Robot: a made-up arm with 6 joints.
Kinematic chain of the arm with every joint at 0, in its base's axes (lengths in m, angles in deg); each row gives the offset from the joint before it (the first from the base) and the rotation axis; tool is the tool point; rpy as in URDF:
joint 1: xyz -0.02 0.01 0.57 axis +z
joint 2: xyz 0.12 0 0.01 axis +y
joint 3: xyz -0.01 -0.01 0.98 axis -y
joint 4: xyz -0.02 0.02 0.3 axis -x
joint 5: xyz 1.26 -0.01 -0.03 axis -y
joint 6: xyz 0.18 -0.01 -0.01 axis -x
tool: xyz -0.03 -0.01 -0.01 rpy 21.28 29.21 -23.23
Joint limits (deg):
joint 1: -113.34..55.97
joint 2: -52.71..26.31
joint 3: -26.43..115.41
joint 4: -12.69..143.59
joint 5: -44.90..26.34
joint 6: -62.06..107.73
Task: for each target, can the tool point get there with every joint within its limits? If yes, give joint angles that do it. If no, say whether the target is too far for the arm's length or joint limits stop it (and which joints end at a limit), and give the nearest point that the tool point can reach.
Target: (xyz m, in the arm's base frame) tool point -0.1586 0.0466 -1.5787
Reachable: no: joint limits stop it (at a limit: joint 1, joint 2, joint 3, joint 5) | nearest point -0.6002 -1.3369 0.4929 | short by 2.530 m
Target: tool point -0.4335 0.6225 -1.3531
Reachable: no: joint limits stop it (at a limit: joint 1, joint 2, joint 3, joint 4, joint 5) | nearest point 0.7791 1.2409 0.4939 | short by 2.294 m
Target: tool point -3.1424 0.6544 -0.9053
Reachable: no: too far | nearest point -2.0396 0.4268 1.0116 | short by 2.223 m
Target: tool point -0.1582 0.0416 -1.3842
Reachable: no: joint limits stop it (at a limit: joint 1, joint 2, joint 3, joint 5) | nearest point -0.6005 -1.3367 0.4929 | short by 2.370 m
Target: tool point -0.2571 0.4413 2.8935
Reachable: yes | joints -66.16 -5.88 89.60 120.37 -17.35 60.88
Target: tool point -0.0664 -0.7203 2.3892
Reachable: yes | joints -89.73 -26.46 4.51 36.70 -5.61 -29.46
